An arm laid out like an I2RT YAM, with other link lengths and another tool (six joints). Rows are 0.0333 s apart.
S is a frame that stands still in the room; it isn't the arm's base.
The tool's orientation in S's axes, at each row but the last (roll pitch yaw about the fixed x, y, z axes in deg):
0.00 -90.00 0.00
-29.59 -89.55 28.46
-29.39 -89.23 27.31
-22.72 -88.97 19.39
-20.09 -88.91 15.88
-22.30 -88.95 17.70
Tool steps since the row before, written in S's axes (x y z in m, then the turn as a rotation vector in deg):
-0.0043 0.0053 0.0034 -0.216 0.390 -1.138
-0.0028 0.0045 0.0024 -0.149 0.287 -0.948
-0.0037 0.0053 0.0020 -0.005 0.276 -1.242
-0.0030 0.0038 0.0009 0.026 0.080 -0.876
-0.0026 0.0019 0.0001 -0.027 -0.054 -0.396
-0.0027 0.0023 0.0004 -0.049 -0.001 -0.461
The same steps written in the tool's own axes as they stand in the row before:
0.0034 0.0053 0.0043 -1.138 0.390 0.216
0.0024 0.0044 0.0029 -0.948 0.288 0.148
0.0020 0.0051 0.0039 -1.240 0.284 0.000
0.0009 0.0036 0.0032 -0.875 0.087 -0.036
0.0001 0.0017 0.0027 -0.397 -0.053 0.016
0.0004 0.0021 0.0029 -0.462 -0.002 0.041

